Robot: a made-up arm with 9 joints. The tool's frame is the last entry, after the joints. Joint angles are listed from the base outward.
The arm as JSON. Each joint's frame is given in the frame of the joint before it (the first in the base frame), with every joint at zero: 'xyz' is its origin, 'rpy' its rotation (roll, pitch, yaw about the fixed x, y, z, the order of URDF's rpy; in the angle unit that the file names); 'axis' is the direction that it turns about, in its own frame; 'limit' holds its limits. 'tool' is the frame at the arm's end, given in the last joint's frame.
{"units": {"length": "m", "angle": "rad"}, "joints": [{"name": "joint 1", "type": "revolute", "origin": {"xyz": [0.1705, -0.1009, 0.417], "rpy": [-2.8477, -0.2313, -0.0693]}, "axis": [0.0, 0.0, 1.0], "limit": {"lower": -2.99, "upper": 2.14}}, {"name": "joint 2", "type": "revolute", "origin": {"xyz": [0.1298, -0.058, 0.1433], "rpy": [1.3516, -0.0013, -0.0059]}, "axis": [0.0, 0.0, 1.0], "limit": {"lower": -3.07, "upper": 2.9}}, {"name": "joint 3", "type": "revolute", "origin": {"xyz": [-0.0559, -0.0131, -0.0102], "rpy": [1.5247, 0.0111, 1.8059]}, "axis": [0.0, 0.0, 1.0], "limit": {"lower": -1.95, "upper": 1.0}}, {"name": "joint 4", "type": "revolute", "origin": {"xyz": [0.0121, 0.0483, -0.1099], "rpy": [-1.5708, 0.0, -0.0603]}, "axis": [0.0, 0.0, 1.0], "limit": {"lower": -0.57, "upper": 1.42}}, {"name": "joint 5", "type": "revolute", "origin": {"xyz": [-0.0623, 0.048, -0.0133], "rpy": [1.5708, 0.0, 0.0]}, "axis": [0.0, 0.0, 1.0], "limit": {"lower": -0.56, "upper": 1.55}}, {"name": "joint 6", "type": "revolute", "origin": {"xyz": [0.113, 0.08, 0.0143], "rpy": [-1.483, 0.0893, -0.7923]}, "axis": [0.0, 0.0, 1.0], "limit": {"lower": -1.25, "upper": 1.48}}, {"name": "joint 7", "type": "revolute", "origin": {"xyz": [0.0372, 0.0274, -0.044], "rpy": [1.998, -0.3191, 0.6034]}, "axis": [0.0, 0.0, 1.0], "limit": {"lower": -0.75, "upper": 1.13}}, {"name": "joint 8", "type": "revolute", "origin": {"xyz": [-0.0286, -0.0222, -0.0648], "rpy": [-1.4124, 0.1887, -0.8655]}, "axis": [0.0, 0.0, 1.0], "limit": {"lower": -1.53, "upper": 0.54}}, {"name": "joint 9", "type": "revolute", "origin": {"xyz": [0.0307, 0.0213, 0.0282], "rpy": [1.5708, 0.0, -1.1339]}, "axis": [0.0, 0.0, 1.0], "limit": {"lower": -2.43, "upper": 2.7}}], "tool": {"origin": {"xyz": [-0.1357, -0.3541, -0.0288], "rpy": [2.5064, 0.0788, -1.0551]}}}
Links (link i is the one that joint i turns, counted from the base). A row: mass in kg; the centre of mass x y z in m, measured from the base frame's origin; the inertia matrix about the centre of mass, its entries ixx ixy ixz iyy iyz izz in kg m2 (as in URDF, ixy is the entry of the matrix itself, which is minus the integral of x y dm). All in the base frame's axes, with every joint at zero. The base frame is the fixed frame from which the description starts. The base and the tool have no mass.
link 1: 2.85; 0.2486 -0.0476 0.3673; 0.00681 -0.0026 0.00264 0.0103 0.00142 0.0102
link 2: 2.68; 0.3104 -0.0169 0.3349; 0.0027 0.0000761 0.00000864 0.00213 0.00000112 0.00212
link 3: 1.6; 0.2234 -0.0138 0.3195; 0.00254 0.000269 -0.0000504 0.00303 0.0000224 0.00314
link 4: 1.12; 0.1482 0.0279 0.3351; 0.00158 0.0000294 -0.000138 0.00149 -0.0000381 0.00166
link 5: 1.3; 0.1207 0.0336 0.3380; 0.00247 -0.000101 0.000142 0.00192 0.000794 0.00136
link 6: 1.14; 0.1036 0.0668 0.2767; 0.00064 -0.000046 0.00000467 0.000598 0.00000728 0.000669
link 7: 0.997; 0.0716 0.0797 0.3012; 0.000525 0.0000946 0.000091 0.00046 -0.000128 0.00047
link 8: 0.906; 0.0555 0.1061 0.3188; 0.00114 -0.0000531 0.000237 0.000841 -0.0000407 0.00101
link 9: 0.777; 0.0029 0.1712 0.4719; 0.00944 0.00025 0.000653 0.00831 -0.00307 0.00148
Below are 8 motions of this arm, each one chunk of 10 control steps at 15 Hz.
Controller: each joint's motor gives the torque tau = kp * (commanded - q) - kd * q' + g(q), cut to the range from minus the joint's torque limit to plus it. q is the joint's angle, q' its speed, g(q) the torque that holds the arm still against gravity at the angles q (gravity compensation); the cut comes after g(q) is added. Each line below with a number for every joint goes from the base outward.
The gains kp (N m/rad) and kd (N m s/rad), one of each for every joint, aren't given. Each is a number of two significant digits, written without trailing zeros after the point. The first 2 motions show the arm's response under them.
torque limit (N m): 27 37 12 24 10 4.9 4.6 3.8 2.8
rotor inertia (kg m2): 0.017 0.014 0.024 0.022 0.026 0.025 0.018 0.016 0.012
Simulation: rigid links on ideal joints. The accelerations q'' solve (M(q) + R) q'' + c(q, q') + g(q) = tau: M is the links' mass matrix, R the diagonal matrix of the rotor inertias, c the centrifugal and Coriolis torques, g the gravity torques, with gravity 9.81 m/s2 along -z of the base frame. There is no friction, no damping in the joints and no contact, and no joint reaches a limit. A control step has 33 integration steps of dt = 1/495 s. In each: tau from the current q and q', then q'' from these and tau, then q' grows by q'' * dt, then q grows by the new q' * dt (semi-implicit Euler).
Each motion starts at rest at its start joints. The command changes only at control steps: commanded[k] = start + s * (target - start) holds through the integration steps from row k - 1 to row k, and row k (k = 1, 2, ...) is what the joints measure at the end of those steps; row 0 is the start. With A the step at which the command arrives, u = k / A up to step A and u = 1 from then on. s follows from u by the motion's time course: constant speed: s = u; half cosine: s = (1 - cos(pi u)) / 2; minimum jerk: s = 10 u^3 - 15 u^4 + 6 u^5; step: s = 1 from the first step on.
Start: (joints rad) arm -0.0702 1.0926 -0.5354 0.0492 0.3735 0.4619 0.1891 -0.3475 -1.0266
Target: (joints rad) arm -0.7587 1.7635 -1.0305 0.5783 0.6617 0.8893 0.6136 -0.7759 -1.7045
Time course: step
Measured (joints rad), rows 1 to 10:
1: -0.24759 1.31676 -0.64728 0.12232 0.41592 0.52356 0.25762 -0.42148 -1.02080
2: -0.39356 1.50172 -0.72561 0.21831 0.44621 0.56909 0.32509 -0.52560 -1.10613
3: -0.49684 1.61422 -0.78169 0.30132 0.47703 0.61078 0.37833 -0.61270 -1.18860
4: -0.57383 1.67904 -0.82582 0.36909 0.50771 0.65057 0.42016 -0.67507 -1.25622
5: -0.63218 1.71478 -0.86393 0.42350 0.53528 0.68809 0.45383 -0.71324 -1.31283
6: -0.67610 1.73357 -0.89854 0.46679 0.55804 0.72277 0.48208 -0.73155 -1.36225
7: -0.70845 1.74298 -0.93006 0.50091 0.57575 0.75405 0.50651 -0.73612 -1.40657
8: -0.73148 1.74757 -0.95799 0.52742 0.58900 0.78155 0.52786 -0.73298 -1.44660
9: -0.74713 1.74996 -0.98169 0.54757 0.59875 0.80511 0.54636 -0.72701 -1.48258
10: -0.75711 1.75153 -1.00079 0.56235 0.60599 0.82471 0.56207 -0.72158 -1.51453
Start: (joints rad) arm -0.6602 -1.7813 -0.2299 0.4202 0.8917 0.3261 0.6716 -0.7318 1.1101
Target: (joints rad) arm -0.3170 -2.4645 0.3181 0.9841 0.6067 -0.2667 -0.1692 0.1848 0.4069
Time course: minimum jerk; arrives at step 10
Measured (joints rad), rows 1 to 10:
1: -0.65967 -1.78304 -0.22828 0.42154 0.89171 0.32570 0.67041 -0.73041 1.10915
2: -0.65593 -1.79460 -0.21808 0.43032 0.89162 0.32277 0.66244 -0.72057 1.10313
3: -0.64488 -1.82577 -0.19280 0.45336 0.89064 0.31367 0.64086 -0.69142 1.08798
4: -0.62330 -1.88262 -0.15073 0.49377 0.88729 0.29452 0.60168 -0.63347 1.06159
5: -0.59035 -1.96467 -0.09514 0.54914 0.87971 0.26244 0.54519 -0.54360 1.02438
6: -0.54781 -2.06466 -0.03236 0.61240 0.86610 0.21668 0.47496 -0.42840 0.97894
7: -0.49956 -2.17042 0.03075 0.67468 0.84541 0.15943 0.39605 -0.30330 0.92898
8: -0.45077 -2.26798 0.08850 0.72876 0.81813 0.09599 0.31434 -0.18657 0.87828
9: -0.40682 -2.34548 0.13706 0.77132 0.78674 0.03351 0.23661 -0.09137 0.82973
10: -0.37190 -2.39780 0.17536 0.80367 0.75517 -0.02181 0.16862 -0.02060 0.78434
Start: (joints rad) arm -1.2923 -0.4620 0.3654 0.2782 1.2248 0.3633 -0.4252 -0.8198 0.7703
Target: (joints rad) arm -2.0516 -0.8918 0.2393 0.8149 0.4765 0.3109 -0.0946 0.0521 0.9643
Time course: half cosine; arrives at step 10
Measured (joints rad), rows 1 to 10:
1: -1.29669 -0.46460 0.36480 0.28349 1.22328 0.36334 -0.42430 -0.81557 0.77027
2: -1.31390 -0.47504 0.36275 0.30161 1.21697 0.36382 -0.42073 -0.79860 0.77108
3: -1.35003 -0.49734 0.35880 0.33423 1.20283 0.36502 -0.41275 -0.76256 0.77460
4: -1.40716 -0.53286 0.35252 0.37873 1.17871 0.36653 -0.39902 -0.70525 0.78233
5: -1.48354 -0.58035 0.34351 0.43057 1.14353 0.36745 -0.37902 -0.62825 0.79474
6: -1.57410 -0.63638 0.33180 0.48485 1.09742 0.36673 -0.35332 -0.53613 0.81107
7: -1.67144 -0.69596 0.31797 0.53723 1.04193 0.36351 -0.32336 -0.43554 0.82945
8: -1.76689 -0.75337 0.30314 0.58425 0.97996 0.35744 -0.29122 -0.33420 0.84762
9: -1.85154 -0.80289 0.28860 0.62331 0.91556 0.34884 -0.25928 -0.24022 0.86372
10: -1.91736 -0.83963 0.27555 0.65233 0.85349 0.33859 -0.22993 -0.16139 0.87684

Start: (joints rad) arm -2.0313 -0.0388 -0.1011 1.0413 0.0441 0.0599 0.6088 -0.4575 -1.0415
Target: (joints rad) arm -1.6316 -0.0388 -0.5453 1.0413 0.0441 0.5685 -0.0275 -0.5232 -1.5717
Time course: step
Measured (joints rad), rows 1 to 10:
1: -1.94176 -0.03297 -0.16099 1.00691 0.01397 0.06976 0.52122 -0.54300 -1.07551
2: -1.85085 -0.03394 -0.24586 0.99692 0.00709 0.11693 0.42627 -0.62093 -1.14677
3: -1.78272 -0.03635 -0.31977 1.00115 0.01111 0.17827 0.34642 -0.63350 -1.20942
4: -1.73267 -0.03818 -0.37830 1.01343 0.02074 0.24306 0.28028 -0.60686 -1.25668
5: -1.69616 -0.03949 -0.42342 1.02908 0.03302 0.30558 0.22594 -0.56656 -1.29123
6: -1.67010 -0.04062 -0.45806 1.04405 0.04544 0.36207 0.18160 -0.52773 -1.31729
7: -1.65230 -0.04165 -0.48467 1.05572 0.05603 0.41039 0.14555 -0.49720 -1.33868
8: -1.64088 -0.04247 -0.50500 1.06307 0.06372 0.44982 0.11616 -0.47680 -1.35801
9: -1.63419 -0.04297 -0.52023 1.06630 0.06828 0.48068 0.09206 -0.46577 -1.37668
10: -1.63076 -0.04308 -0.53122 1.06628 0.07007 0.50395 0.07215 -0.46231 -1.39517

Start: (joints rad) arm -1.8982 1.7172 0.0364 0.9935 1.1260 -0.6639 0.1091 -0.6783 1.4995
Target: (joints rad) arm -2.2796 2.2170 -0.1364 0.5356 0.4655 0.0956 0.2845 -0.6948 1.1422
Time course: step
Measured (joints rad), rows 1 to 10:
1: -1.96936 1.88518 0.01380 0.88477 1.03415 -0.57533 0.14667 -0.70017 1.50645
2: -2.05071 2.01811 -0.00182 0.79330 0.96312 -0.46511 0.17080 -0.70299 1.45461
3: -2.11853 2.10076 -0.02266 0.73920 0.90644 -0.36939 0.19066 -0.69008 1.40304
4: -2.17322 2.14981 -0.04588 0.70218 0.85729 -0.28944 0.20799 -0.67490 1.35995
5: -2.21548 2.17770 -0.06898 0.67261 0.81267 -0.22402 0.22265 -0.66432 1.32457
6: -2.24640 2.19293 -0.08998 0.64702 0.77155 -0.17096 0.23454 -0.65987 1.29539
7: -2.26749 2.20102 -0.10752 0.62450 0.73380 -0.12785 0.24396 -0.66041 1.27121
8: -2.28058 2.20539 -0.12100 0.60503 0.69954 -0.09259 0.25136 -0.66398 1.25109
9: -2.28756 2.20800 -0.13048 0.58870 0.66887 -0.06346 0.25723 -0.66890 1.23425
10: -2.29022 2.20987 -0.13647 0.57548 0.64174 -0.03916 0.26194 -0.67399 1.22010

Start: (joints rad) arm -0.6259 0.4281 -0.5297 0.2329 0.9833 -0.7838 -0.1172 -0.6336 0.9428
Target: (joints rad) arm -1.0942 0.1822 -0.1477 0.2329 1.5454 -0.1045 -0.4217 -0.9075 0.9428
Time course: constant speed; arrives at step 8
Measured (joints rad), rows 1 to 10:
1: -0.63941 0.41904 -0.51633 0.23816 0.99229 -0.77258 -0.12484 -0.64070 0.94066
2: -0.66671 0.40190 -0.49384 0.24370 1.01040 -0.74916 -0.13837 -0.65496 0.93862
3: -0.70429 0.37902 -0.46598 0.24729 1.03530 -0.71640 -0.15588 -0.67437 0.93685
4: -0.74916 0.35238 -0.43462 0.24855 1.06556 -0.67624 -0.17630 -0.69726 0.93512
5: -0.79900 0.32349 -0.40062 0.24791 1.10031 -0.62993 -0.19902 -0.72256 0.93331
6: -0.85209 0.29341 -0.36435 0.24604 1.13902 -0.57834 -0.22368 -0.74959 0.93143
7: -0.90722 0.26279 -0.32603 0.24358 1.18132 -0.52212 -0.25002 -0.77795 0.92955
8: -0.96361 0.23205 -0.28581 0.24102 1.22691 -0.46180 -0.27788 -0.80735 0.92776
9: -1.00833 0.21101 -0.25433 0.23019 1.26622 -0.40736 -0.30003 -0.83327 0.93132
10: -1.03976 0.19765 -0.23041 0.21922 1.29990 -0.36135 -0.31840 -0.85384 0.93522

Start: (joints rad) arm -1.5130 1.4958 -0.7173 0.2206 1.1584 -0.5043 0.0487 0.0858 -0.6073
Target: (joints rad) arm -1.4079 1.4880 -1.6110 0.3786 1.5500 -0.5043 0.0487 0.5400 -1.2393
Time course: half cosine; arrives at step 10
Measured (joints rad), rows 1 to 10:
1: -1.51202 1.49604 -0.72112 0.22093 1.16033 -0.50429 0.04919 0.08682 -0.60801
2: -1.50828 1.49676 -0.73618 0.22243 1.16716 -0.50422 0.05084 0.09195 -0.61135
3: -1.50085 1.49786 -0.76824 0.22606 1.18041 -0.50397 0.05366 0.10504 -0.61973
4: -1.48993 1.49907 -0.82002 0.23266 1.20044 -0.50340 0.05724 0.12889 -0.63542
5: -1.47655 1.50003 -0.89111 0.24267 1.22667 -0.50236 0.06092 0.16447 -0.65995
6: -1.46213 1.50037 -0.97824 0.25609 1.25765 -0.50089 0.06402 0.21073 -0.69383
7: -1.44822 1.49976 -1.07590 0.27243 1.29114 -0.49916 0.06587 0.26472 -0.73637
8: -1.43627 1.49801 -1.17712 0.29083 1.32436 -0.49755 0.06590 0.32204 -0.78573
9: -1.42741 1.49512 -1.27418 0.31016 1.35429 -0.49648 0.06367 0.37762 -0.83910
10: -1.42239 1.49136 -1.35937 0.32915 1.37812 -0.49626 0.05899 0.42647 -0.89302

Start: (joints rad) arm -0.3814 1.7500 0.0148 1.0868 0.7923 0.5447 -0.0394 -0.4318 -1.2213
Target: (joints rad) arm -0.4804 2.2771 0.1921 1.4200 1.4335 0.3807 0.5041 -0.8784 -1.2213
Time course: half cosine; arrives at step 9
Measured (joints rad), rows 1 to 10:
1: -0.38255 1.75485 0.01456 1.08696 0.79258 0.54301 -0.03697 -0.43462 -1.22219
2: -0.38680 1.77288 0.01470 1.08881 0.79503 0.53699 -0.02741 -0.44522 -1.22588
3: -0.39493 1.80866 0.01712 1.09510 0.80309 0.52562 -0.00716 -0.46695 -1.23327
4: -0.40631 1.86231 0.02384 1.10807 0.82001 0.50935 0.02527 -0.50143 -1.24345
5: -0.41945 1.93026 0.03650 1.12861 0.84805 0.48951 0.06919 -0.54865 -1.25440
6: -0.43263 2.00618 0.05590 1.15618 0.88793 0.46811 0.12173 -0.60658 -1.26361
7: -0.44433 2.08208 0.08146 1.18918 0.93844 0.44771 0.17824 -0.67033 -1.26862
8: -0.45347 2.14938 0.11094 1.22533 0.99631 0.43116 0.23303 -0.73201 -1.26784
9: -0.45944 2.20017 0.14052 1.26200 1.05654 0.42110 0.28045 -0.78193 -1.26113
10: -0.46271 2.23310 0.16571 1.29641 1.11367 0.41733 0.31832 -0.81508 -1.25015

